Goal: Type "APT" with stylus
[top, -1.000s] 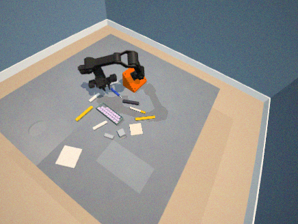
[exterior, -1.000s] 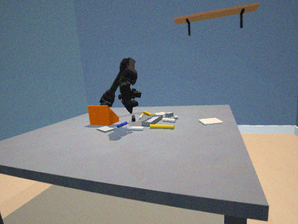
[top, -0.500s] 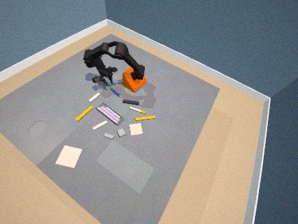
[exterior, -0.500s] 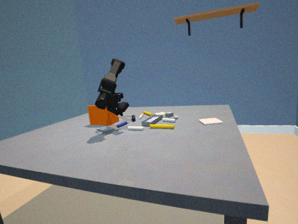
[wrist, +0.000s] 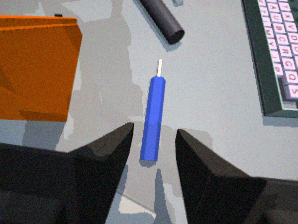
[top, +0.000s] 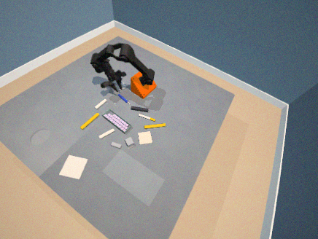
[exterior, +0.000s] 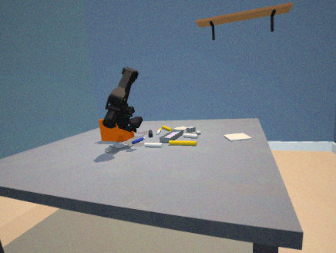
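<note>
The blue stylus is 60 mm to the left of my gripper tip and 60 mm below it. Round my gripper tip: grey tile (80 mm to the right, 60 mm below, 50 mm behind); stylus tip (90 mm to the left, 60 mm below); dark bar (180 mm to the left, 50 mm below, 20 mm behind).
</note>
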